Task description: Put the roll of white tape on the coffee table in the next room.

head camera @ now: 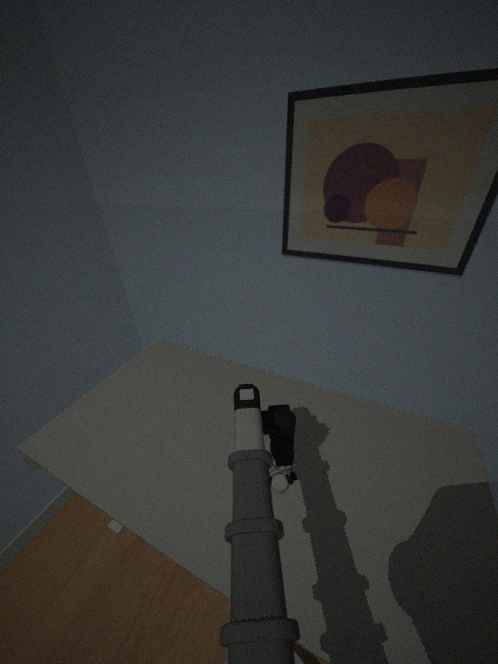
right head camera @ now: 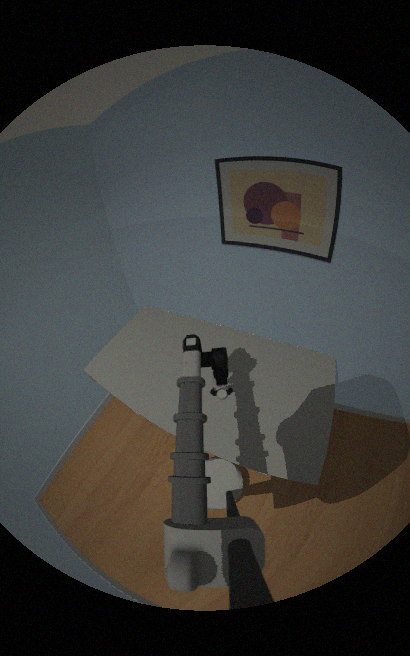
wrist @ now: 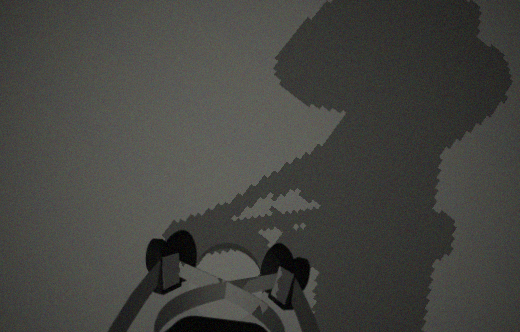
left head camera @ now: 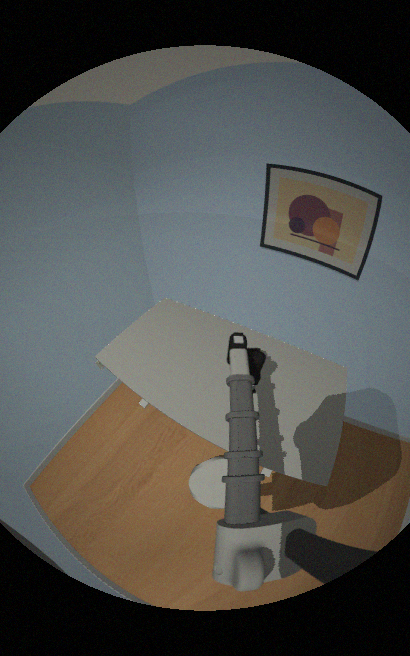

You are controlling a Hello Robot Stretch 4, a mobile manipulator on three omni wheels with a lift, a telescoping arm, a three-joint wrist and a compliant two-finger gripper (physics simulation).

Scene:
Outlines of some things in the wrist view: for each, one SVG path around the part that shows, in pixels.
My gripper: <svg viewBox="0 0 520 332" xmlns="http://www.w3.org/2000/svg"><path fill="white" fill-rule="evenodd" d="M165 331L268 332L256 323L202 316L184 317ZM108 332L127 332L152 292L164 295L181 287L182 282L189 281L199 286L199 288L184 292L166 303L158 313L153 332L160 332L171 319L189 309L221 299L226 299L252 314L270 332L285 332L284 325L276 312L264 301L251 294L259 291L269 293L268 298L282 310L294 309L302 332L320 332L315 316L303 293L310 275L309 261L300 257L293 259L290 250L284 244L277 243L266 253L261 265L260 276L225 281L195 268L197 260L196 245L188 231L177 231L167 241L152 239L146 250L146 267L149 273L131 293Z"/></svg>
A roll of white tape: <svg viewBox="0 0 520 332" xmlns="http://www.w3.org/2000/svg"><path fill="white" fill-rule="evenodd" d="M195 307L203 316L238 321L250 314L226 299ZM262 291L254 292L251 294L255 295L260 299ZM189 282L189 291L199 288L199 286ZM195 268L225 281L260 276L260 267L254 255L245 247L234 243L221 243L210 247L200 256Z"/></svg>

